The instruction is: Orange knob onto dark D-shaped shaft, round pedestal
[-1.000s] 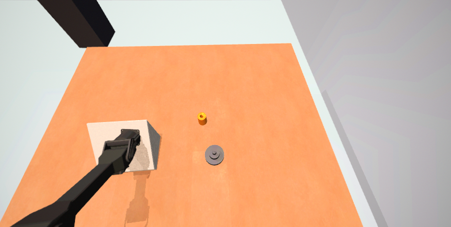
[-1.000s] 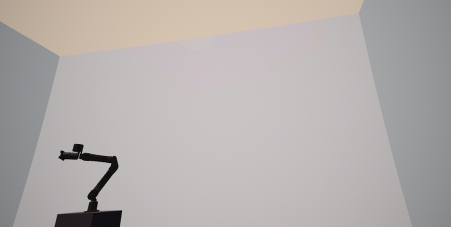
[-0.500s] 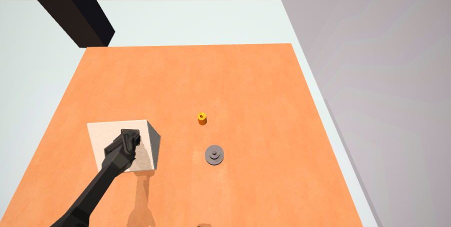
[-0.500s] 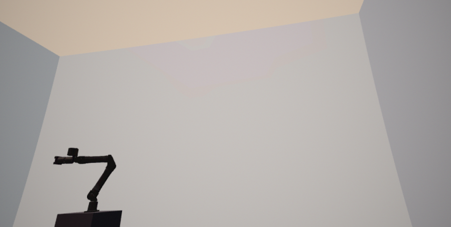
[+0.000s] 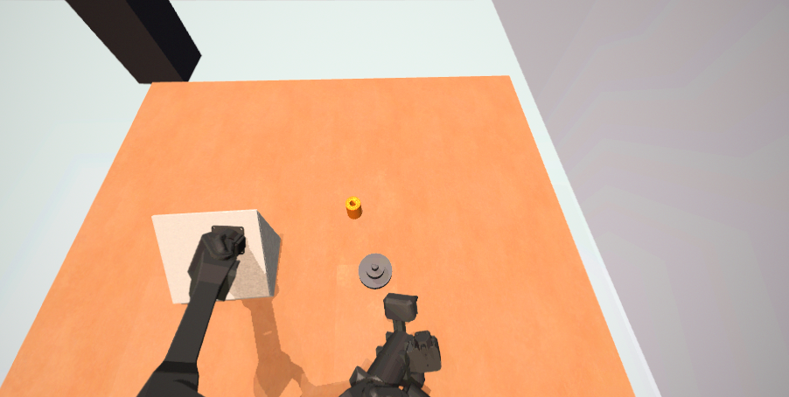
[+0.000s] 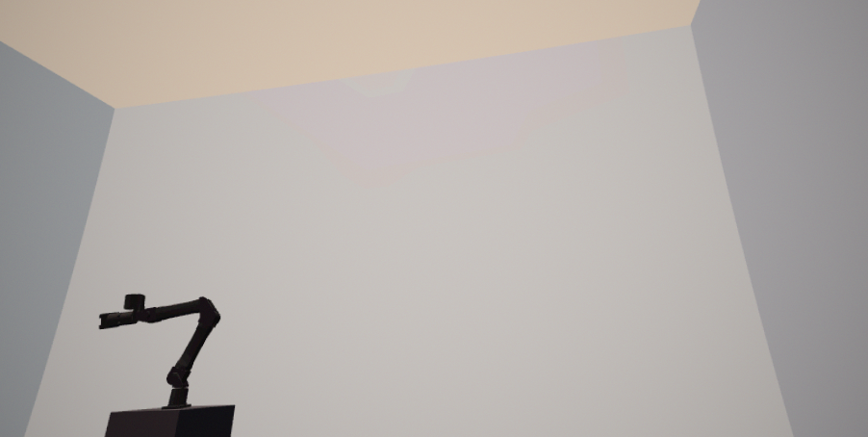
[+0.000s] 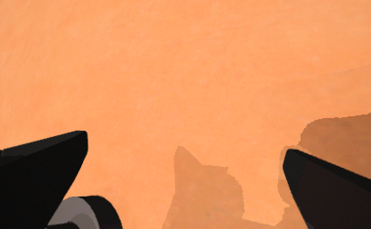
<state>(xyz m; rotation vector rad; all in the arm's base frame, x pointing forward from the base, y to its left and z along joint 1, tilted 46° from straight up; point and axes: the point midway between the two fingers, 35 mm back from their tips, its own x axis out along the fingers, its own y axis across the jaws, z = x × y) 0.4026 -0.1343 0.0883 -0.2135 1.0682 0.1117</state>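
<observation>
Right now my gripper tip is 160 mm past the orange knob, 260 mm to the right of it and 10 mm above it. From my gripper tip the other things lie so: round pedestal: 100 mm behind, 100 mm to the left, 10 mm below.
</observation>
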